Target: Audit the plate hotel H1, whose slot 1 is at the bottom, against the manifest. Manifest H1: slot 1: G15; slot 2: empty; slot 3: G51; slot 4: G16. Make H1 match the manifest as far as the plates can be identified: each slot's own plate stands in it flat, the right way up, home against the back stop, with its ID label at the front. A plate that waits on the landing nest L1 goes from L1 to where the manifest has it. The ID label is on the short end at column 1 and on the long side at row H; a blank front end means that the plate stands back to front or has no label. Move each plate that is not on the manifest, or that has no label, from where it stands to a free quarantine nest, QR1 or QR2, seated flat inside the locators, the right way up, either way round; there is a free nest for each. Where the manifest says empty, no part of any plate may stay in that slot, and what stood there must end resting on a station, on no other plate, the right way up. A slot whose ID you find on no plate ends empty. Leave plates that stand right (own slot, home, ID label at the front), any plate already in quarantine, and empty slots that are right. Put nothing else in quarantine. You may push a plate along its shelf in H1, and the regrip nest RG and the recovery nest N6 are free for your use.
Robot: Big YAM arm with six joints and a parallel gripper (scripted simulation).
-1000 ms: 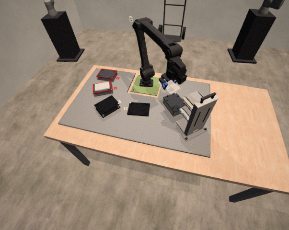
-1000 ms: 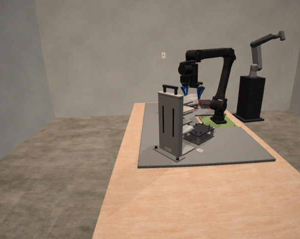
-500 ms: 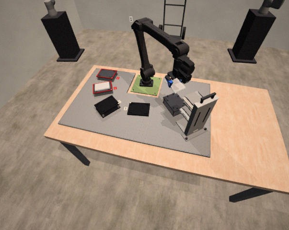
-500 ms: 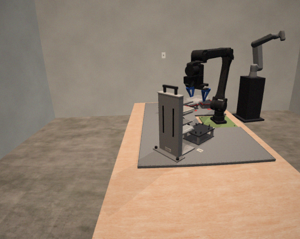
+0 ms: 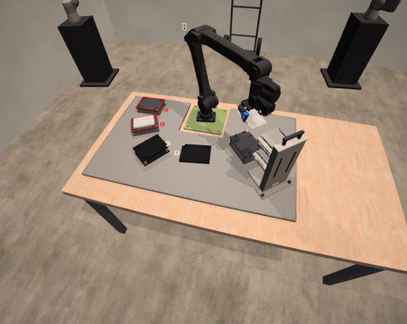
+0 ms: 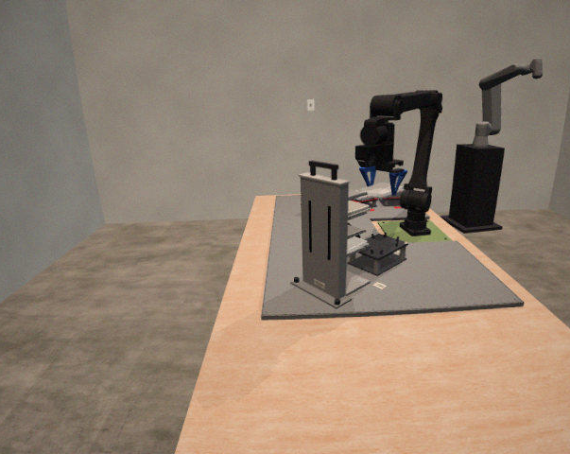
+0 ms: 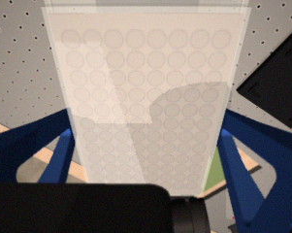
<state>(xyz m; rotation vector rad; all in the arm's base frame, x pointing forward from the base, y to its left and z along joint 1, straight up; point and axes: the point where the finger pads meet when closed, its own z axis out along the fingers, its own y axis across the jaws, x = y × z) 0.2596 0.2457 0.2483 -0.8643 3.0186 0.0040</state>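
Now: hand 19 cm above the dark raised RG nest. Also, from my hand: black N6 nest: 28 cm to the right, 24 cm below, 5 cm ahead; white plate labelled G51: 15 cm ahead, 9 cm to the left, 2 cm below; H1 tag: 24 cm below, 15 cm to the left, 5 cm ahead.
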